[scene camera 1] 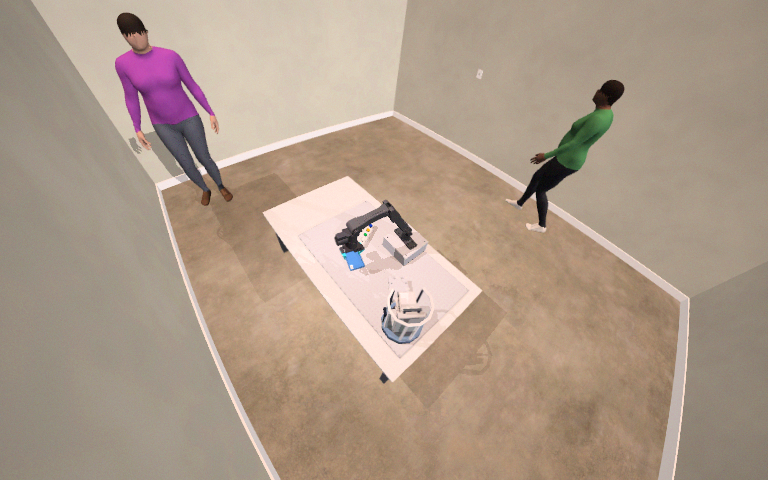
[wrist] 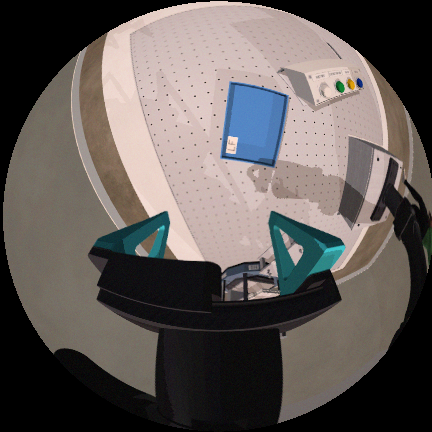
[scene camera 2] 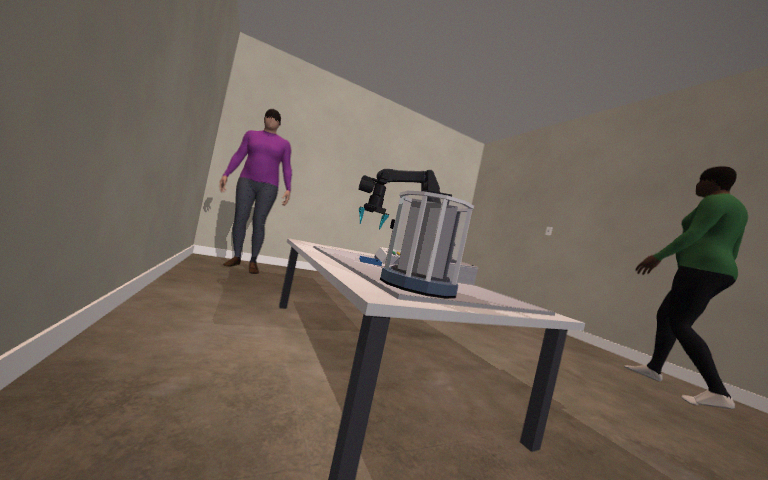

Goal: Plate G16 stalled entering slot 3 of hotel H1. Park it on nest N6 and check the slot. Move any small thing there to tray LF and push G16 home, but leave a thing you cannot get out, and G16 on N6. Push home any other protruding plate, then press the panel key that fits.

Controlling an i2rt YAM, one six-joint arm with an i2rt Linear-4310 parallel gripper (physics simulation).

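Seen in the pictures: gripper, fingertip midpoint: (scene camera 1: 351, 256) (wrist: 218, 216) (scene camera 2: 369, 226); arm's base, origin of the base link: (scene camera 1: 405, 238) (wrist: 385, 190).
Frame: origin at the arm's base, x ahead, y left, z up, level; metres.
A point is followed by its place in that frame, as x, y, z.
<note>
My gripper (scene camera 1: 352, 250) {0.443, -0.002, 0.083} (scene camera 2: 371, 225) {0.443, -0.002, 0.083} (wrist: 218, 216) {0.443, -0.002, 0.083} is open and empty, with its teal fingers wide apart above the board. Tray LF (scene camera 1: 355, 262) {0.385, -0.052, -0.091} (scene camera 2: 370, 260) {0.405, -0.001, -0.076} (wrist: 257, 122) {0.376, -0.076, -0.090}, blue and shallow, lies flat and looks empty; in the wrist view it is ahead of the fingers. The sloped key panel (wrist: 305, 82) {0.304, -0.163, -0.025} has white, green, yellow and blue keys. A round caged carousel with a blue base (scene camera 1: 400, 337) {0.457, 0.550, 0.003} (scene camera 2: 419, 283) {0.424, 0.580, -0.063} (wrist: 242, 269) {0.407, 0.349, -0.062} holds grey upright racks; the right finger and gripper body partly hide it in the wrist view. H1, slot 3, G16 and N6 cannot be told apart.
The arm's grey base box (scene camera 1: 395, 249) {0.113, 0.036, -0.019} (scene camera 2: 467, 274) {-0.069, 0.121, -0.047} (wrist: 361, 180) {0.119, 0.001, -0.032} stands on the perforated board (wrist: 175, 135) {0.531, -0.065, -0.093} near the table's long edge. The tall carousel is near one end of the table (scene camera 1: 380, 346) {0.552, 0.513, -0.106} (scene camera 2: 453, 318) {0.356, 0.676, -0.125}. Two people stand on the floor away from it.
</note>
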